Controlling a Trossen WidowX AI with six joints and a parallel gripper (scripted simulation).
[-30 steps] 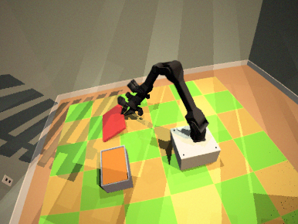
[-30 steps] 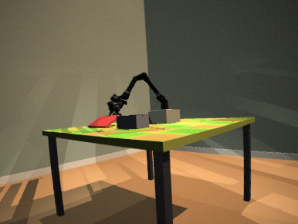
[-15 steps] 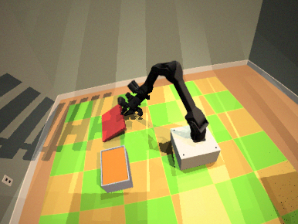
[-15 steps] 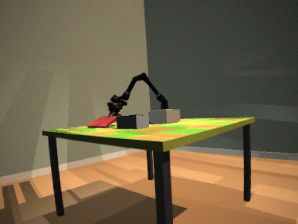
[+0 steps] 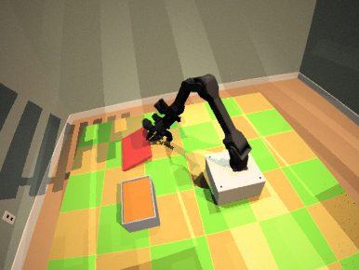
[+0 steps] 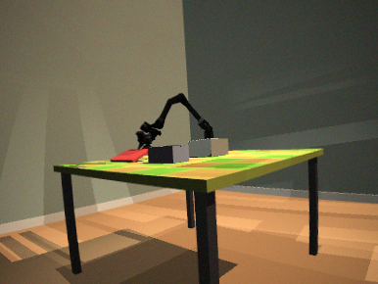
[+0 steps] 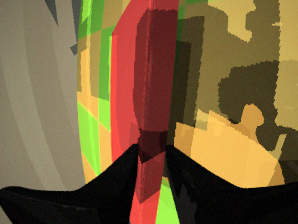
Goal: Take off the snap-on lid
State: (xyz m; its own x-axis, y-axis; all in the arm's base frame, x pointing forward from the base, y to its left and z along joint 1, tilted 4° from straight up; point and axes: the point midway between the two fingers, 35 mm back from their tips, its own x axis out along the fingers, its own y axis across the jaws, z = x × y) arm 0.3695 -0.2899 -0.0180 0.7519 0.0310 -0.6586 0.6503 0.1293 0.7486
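My gripper tip is now 8 cm short of the red lid, 2 cm above it and 1 cm to the right of it. Also, from my gripper tip: grey storage box (35 cm to the left, 4 cm ahead, 2 cm below).
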